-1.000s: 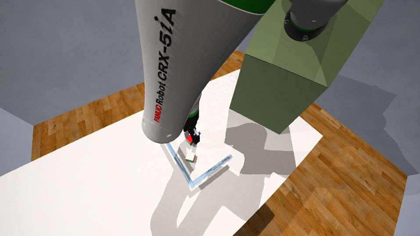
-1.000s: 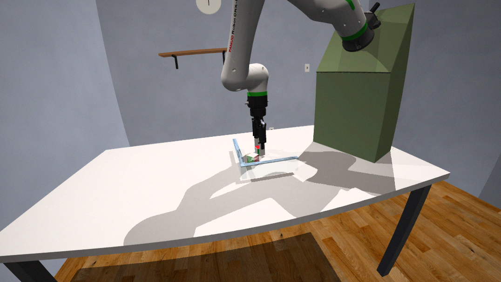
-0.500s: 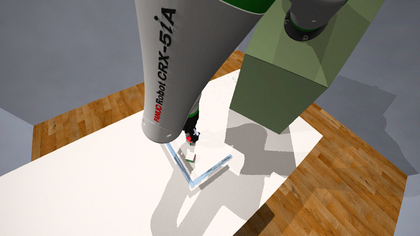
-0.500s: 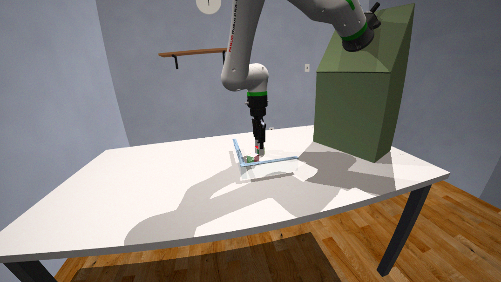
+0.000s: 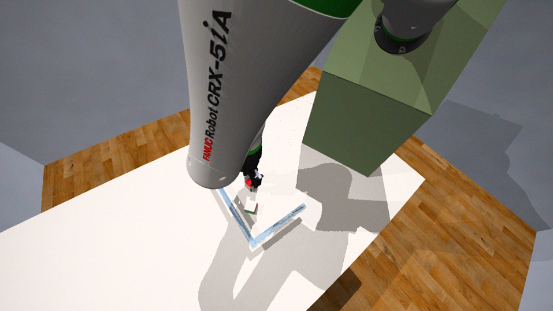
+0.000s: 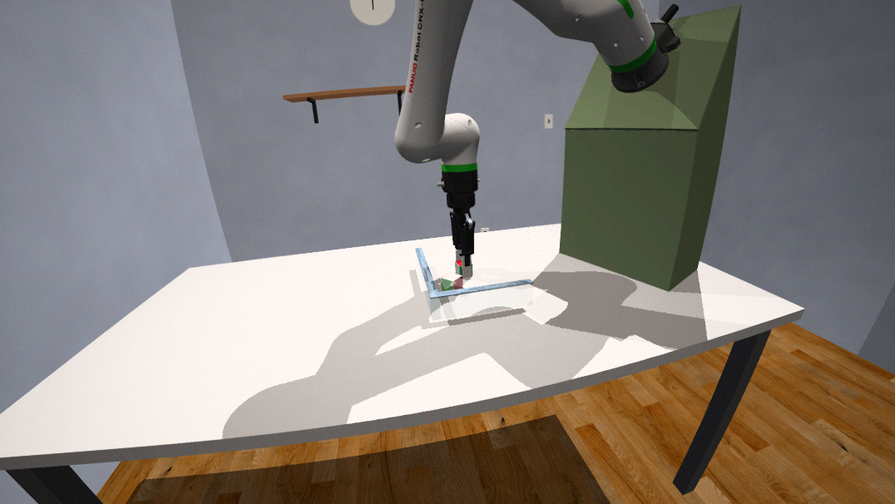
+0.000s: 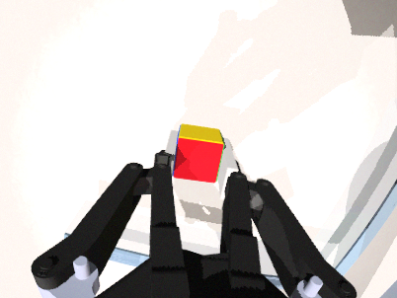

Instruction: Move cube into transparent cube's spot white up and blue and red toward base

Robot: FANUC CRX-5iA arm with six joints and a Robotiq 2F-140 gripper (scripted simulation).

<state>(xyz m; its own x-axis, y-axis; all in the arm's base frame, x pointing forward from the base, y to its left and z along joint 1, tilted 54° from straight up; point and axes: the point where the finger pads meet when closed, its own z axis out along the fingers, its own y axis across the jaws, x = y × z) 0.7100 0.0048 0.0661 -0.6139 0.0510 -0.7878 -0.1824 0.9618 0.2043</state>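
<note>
Right now the transparent cube is 4 cm ahead of my hand, 9 cm to the left of it and 2 cm below it. Round my hand: rail: 3 cm behind, 20 cm to the left, 1 cm above.
</note>
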